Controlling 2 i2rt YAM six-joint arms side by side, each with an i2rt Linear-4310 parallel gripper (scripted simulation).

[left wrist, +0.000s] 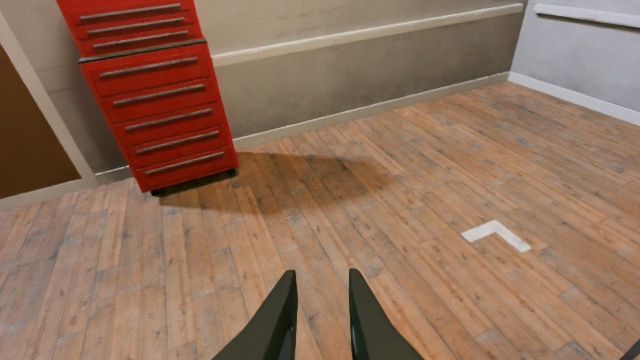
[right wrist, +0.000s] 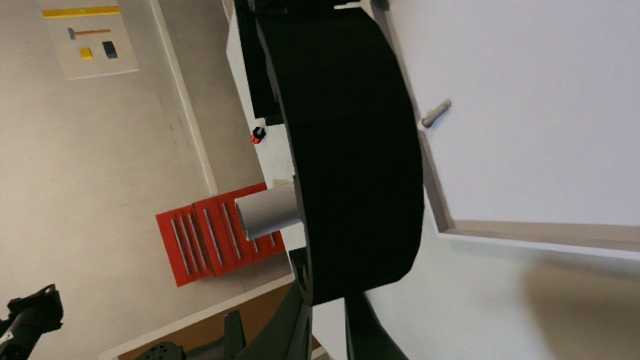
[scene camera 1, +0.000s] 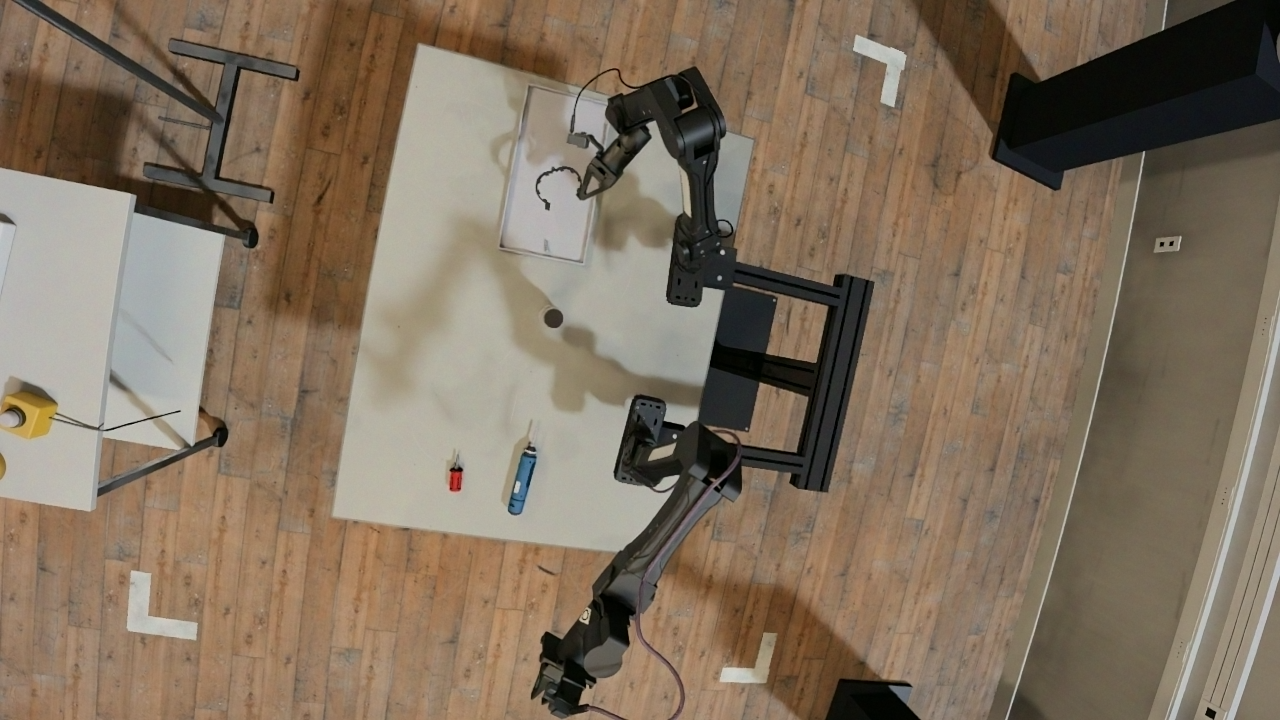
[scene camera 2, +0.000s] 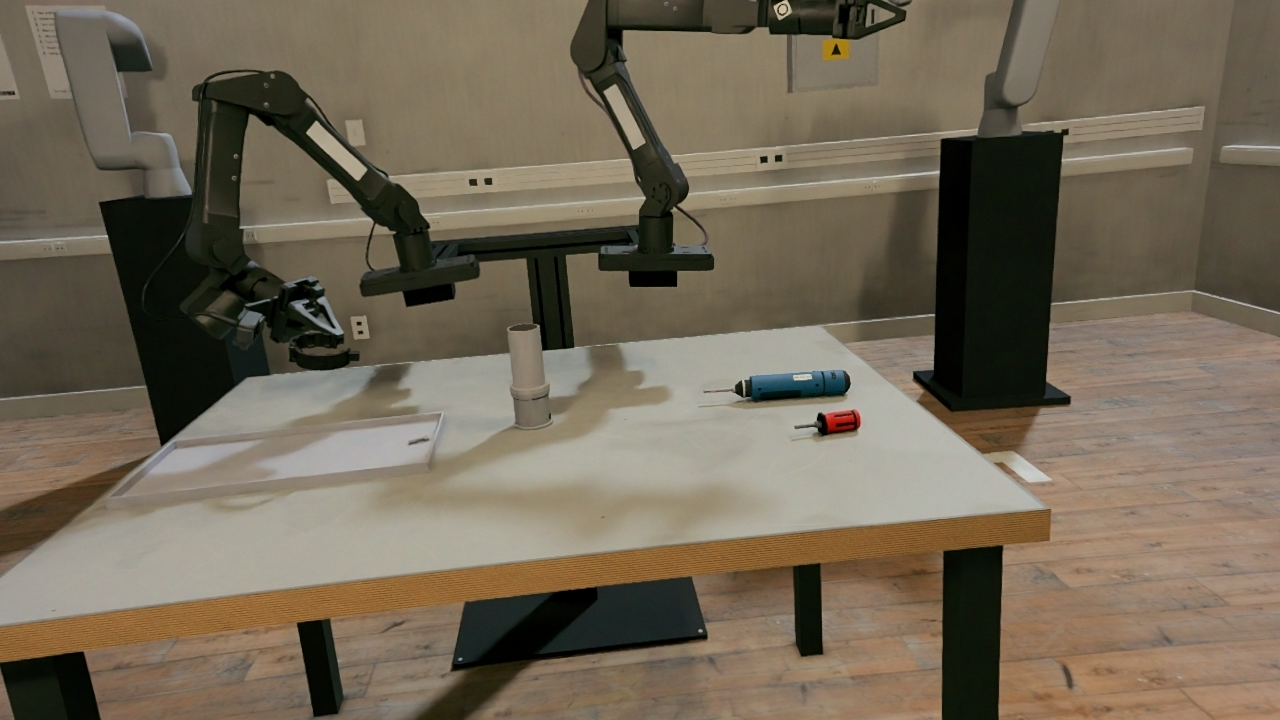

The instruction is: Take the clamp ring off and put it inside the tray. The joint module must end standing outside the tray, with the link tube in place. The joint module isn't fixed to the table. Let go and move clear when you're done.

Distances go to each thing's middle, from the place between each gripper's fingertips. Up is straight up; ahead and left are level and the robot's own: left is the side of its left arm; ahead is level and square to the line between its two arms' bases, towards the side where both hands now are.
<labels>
The black clamp ring (scene camera 2: 309, 340) is 6 cm ahead of my right hand (scene camera 2: 340, 339), 1 cm to the right of it and 1 cm below it. Round my right hand: pale link tube (scene camera 2: 524, 340): 1 cm behind, 28 cm to the left, 6 cm below; then white tray (scene camera 2: 286, 458): 7 cm ahead, 6 cm to the right, 16 cm below; then grey joint module (scene camera 2: 532, 412): 1 cm behind, 28 cm to the left, 14 cm below.
Now: left hand (scene camera 1: 536, 699) 110 mm short of the pale link tube, 620 mm to the left of it and 470 mm above it. From my left hand the other things lie so: white tray (190 mm ahead, 960 mm to the right, 570 mm below); black clamp ring (170 mm ahead, 910 mm to the right, 410 mm below); grey joint module (110 mm ahead, 620 mm to the right, 550 mm below).
</labels>
